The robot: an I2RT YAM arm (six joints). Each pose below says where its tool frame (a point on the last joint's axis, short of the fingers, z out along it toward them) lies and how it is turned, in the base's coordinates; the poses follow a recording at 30 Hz.
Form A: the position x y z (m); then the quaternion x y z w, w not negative.
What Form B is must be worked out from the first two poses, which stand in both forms.
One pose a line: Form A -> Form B
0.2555 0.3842 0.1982 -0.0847 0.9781 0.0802 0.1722 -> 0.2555 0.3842 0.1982 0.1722 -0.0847 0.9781 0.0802
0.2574 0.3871 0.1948 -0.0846 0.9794 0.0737 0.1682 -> 0.2574 0.3871 0.1948 0.1682 -0.0846 0.9794 0.0737
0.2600 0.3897 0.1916 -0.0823 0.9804 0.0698 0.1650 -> 0.2600 0.3897 0.1916 0.1650 -0.0823 0.9804 0.0698
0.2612 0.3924 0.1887 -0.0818 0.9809 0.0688 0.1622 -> 0.2612 0.3924 0.1887 0.1622 -0.0818 0.9809 0.0688
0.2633 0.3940 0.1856 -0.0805 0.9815 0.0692 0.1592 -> 0.2633 0.3940 0.1856 0.1592 -0.0805 0.9815 0.0692
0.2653 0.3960 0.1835 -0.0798 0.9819 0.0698 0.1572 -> 0.2653 0.3960 0.1835 0.1572 -0.0798 0.9819 0.0698
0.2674 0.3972 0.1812 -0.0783 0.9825 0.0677 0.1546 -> 0.2674 0.3972 0.1812 0.1546 -0.0783 0.9825 0.0677
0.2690 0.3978 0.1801 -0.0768 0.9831 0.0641 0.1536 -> 0.2690 0.3978 0.1801 0.1536 -0.0768 0.9831 0.0641
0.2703 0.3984 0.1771 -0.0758 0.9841 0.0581 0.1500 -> 0.2703 0.3984 0.1771 0.1500 -0.0758 0.9841 0.0581
